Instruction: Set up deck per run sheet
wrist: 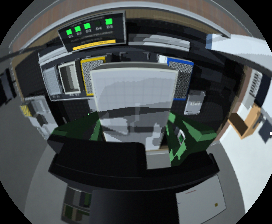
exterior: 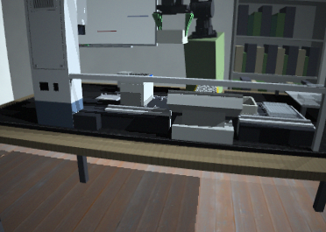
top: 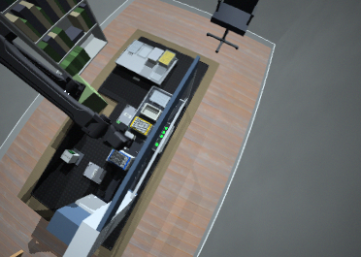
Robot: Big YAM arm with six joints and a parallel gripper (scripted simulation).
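The sealed block is 10 mm below my hand. The rest, counted from my hand: blue gantry beam 220 mm above, 200 mm ahead, 60 mm to the left; then blue tip rack 180 mm below, 130 mm to the right, 20 mm behind; then yellow tip rack 200 mm below, 120 mm to the left, 10 mm ahead.
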